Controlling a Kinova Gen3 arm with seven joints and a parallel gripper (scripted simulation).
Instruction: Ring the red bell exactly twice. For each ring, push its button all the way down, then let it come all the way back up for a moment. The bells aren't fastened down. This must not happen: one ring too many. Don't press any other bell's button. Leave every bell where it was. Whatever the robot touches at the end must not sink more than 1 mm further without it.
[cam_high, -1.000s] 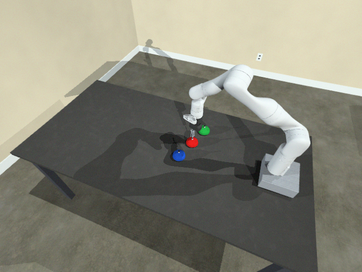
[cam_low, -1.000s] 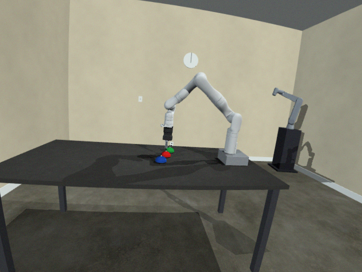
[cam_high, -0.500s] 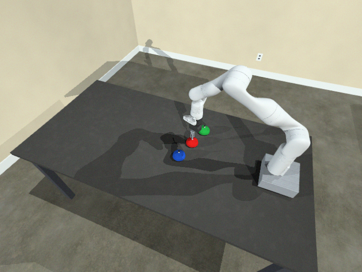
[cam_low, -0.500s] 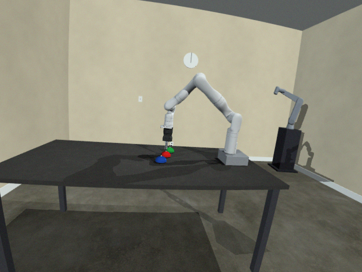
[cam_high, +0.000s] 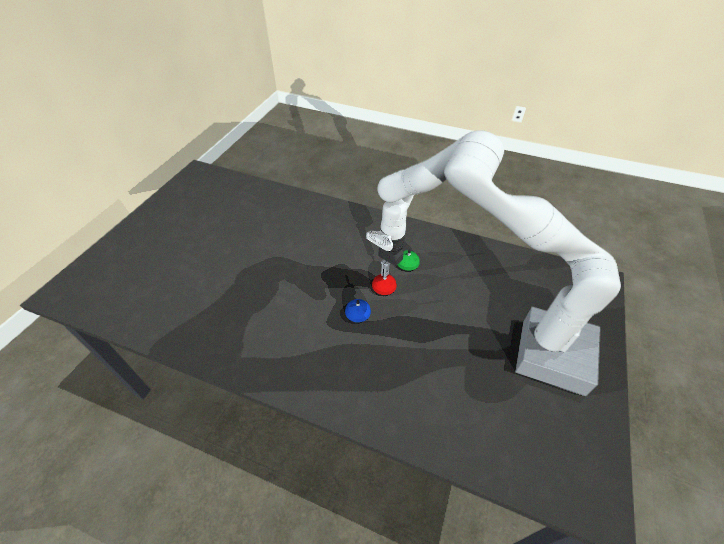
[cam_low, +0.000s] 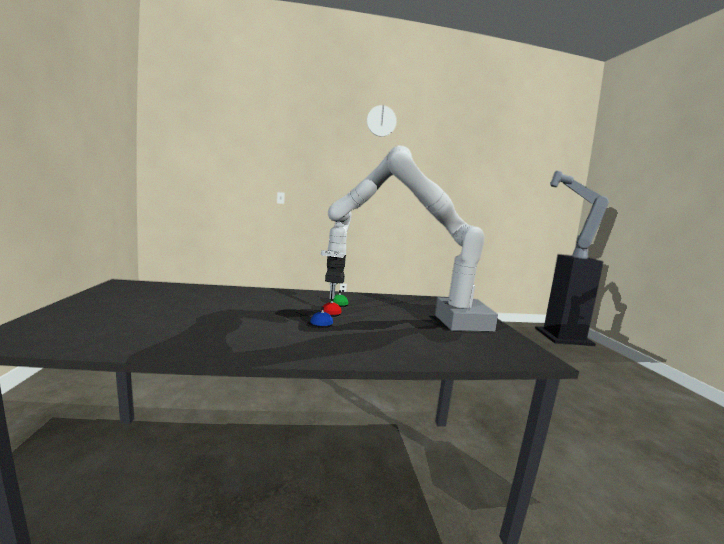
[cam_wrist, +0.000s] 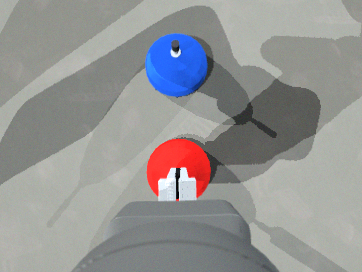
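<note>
My hand is 4 cm above the red bell. The rest, counted from my hand: green bell: 14 cm to the right, 4 cm below, 2 cm behind; then blue bell: 14 cm to the left, 4 cm below, 2 cm ahead.
</note>
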